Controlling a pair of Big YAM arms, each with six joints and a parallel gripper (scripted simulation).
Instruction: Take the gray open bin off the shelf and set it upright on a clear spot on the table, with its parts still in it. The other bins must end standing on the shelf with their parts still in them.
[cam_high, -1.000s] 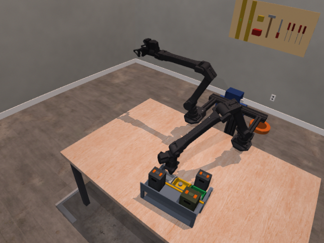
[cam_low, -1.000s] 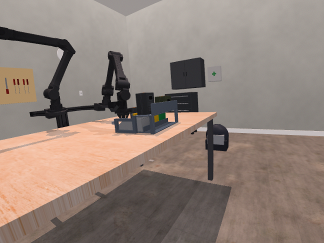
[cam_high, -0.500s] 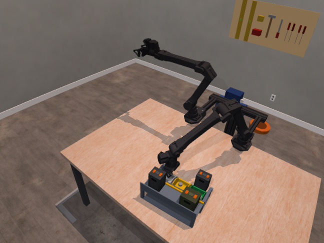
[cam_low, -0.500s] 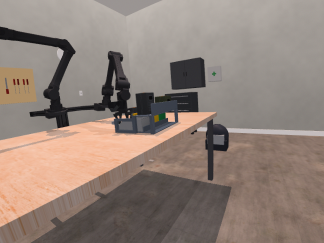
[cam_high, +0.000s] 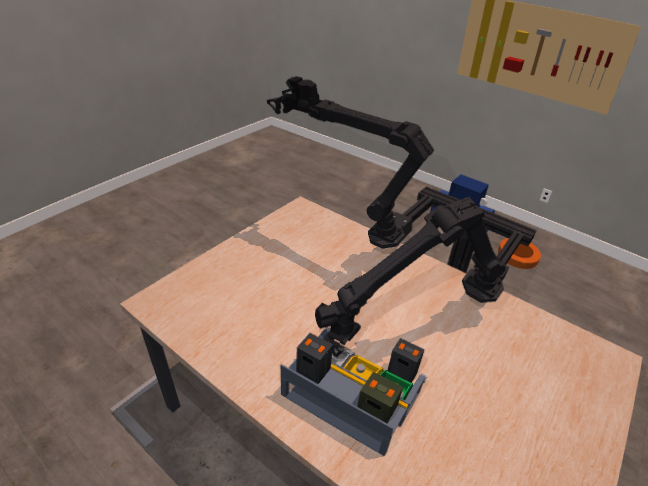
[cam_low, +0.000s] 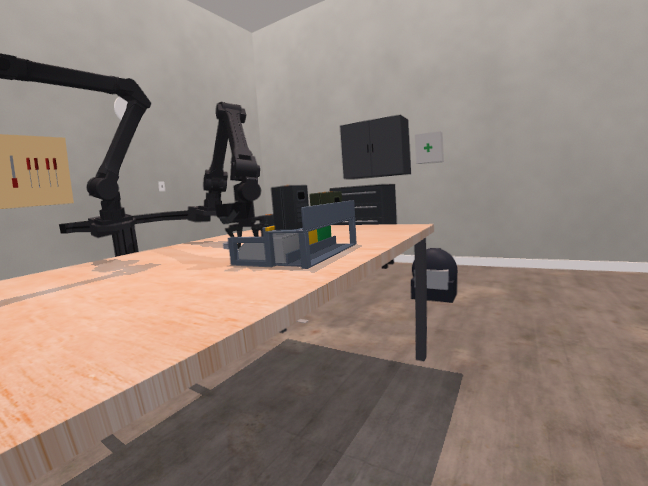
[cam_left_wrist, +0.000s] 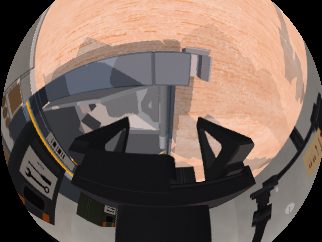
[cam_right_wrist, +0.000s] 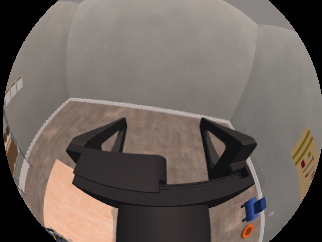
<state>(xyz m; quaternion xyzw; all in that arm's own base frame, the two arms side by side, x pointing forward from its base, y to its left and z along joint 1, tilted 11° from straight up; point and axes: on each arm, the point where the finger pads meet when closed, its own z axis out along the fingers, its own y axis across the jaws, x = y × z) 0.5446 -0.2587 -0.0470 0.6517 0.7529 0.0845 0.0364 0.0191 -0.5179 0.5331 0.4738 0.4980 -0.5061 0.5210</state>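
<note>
Now: left hand 80 mm short of the gray open bin and 10 mm to the right of it. From my left hand the other things lie so: yellow bin (120 mm to the left, 60 mm ahead); then gray shelf (130 mm to the left, 90 mm ahead, 20 mm above); then green bin (230 mm to the left, 50 mm ahead).
</note>
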